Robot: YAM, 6 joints.
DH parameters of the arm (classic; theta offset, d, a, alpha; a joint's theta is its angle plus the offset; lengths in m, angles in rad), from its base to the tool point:
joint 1: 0 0.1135 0.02 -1.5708
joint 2: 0 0 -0.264 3.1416
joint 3: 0.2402 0 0.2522 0
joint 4: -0.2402 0 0.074 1.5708
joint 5: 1.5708 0 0 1.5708
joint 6: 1.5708 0.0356 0 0
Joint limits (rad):
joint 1: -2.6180..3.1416
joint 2: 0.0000..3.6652
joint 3: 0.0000..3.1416
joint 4: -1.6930..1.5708
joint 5: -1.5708..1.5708
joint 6: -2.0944..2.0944
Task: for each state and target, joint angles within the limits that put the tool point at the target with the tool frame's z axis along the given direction. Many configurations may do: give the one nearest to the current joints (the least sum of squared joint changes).
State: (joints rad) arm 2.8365 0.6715 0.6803 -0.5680 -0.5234 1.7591
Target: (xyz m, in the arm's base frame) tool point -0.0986 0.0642 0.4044 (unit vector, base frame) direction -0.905 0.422 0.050
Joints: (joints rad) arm 2.5040 0.5807 0.9314 -0.2997 -0.2010 1.7591
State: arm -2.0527 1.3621 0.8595 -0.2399 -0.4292 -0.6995
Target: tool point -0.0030 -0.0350 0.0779 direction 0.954 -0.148 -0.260
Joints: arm -2.4643 1.8661 0.1318 -1.0272 -0.7942 -0.6995
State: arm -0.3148 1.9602 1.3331 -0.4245 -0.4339 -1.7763
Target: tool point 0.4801 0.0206 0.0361 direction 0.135 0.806 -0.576
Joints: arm -0.0170 2.5713 1.8034 -0.5954 -0.9413 -1.7763
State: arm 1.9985 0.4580 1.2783 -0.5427 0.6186 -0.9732
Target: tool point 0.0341 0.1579 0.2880 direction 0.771 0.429 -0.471
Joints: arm 1.5242 0.8371 0.7879 -0.7432 0.8481 -0.9732
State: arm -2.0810 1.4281 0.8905 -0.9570 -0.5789 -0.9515
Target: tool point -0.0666 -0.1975 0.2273 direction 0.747 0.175 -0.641
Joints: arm -1.9998 1.5891 1.0773 -1.6916 -0.6518 -0.9515
